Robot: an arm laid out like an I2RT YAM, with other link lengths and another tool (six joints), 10 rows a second.
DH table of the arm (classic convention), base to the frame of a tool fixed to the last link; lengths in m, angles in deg. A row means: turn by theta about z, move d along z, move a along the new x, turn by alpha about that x. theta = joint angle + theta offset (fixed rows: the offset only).
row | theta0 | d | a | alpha
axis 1 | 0.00 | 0.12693 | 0.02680 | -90.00
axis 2 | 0.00 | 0.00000 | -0.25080 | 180.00
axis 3 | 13.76 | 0.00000 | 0.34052 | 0.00
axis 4 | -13.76 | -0.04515 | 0.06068 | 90.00
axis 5 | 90.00 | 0.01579 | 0.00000 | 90.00
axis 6 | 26.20 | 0.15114 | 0.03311 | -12.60
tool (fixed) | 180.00 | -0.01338 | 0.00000 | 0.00
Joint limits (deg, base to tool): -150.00..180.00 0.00..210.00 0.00..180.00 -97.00..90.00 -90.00..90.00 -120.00..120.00
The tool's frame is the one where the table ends.
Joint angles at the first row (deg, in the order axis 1, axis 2, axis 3, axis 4, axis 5, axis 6):
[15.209 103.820 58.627 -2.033 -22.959 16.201]
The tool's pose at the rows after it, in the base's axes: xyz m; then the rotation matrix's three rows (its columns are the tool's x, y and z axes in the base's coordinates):
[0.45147, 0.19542, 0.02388], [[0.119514, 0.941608, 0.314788], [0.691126, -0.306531, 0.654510], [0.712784, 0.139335, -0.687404]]
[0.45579, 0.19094, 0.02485], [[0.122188, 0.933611, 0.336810], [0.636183, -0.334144, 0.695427], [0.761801, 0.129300, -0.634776]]
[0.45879, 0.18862, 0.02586], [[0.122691, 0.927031, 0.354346], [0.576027, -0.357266, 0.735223], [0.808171, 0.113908, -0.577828]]
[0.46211, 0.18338, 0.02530], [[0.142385, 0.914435, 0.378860], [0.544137, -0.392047, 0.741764], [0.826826, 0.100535, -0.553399]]
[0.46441, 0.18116, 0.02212], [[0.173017, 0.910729, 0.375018], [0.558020, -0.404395, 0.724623], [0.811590, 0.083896, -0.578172]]
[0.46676, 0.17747, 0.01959], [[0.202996, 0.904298, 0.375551], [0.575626, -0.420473, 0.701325], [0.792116, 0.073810, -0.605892]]
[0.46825, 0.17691, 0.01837], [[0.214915, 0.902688, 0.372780], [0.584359, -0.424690, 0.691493], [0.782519, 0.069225, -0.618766]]
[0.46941, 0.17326, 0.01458], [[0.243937, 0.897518, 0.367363], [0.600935, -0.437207, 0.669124], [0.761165, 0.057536, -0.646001]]
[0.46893, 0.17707, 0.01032], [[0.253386, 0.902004, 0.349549], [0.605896, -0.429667, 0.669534], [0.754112, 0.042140, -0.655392]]
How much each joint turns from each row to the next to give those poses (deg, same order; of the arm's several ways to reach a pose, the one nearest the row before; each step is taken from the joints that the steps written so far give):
[-1.372 -0.371 -1.157 2.745 -2.679 2.148]
[-1.559 -0.202 -1.408 4.137 -2.964 2.729]
[-1.267 -0.063 -1.399 4.435 -2.941 3.231]
[-0.877 0.115 -0.654 2.399 -0.345 2.525]
[0.034 0.937 1.419 -2.257 1.254 -0.108]
[-0.011 0.739 1.305 -2.280 1.687 -0.269]
[0.106 0.548 0.850 -1.137 0.719 -0.186]
[-0.032 0.853 1.191 -2.198 1.464 -0.336]
[0.447 1.094 0.953 -0.983 0.000 -0.033]

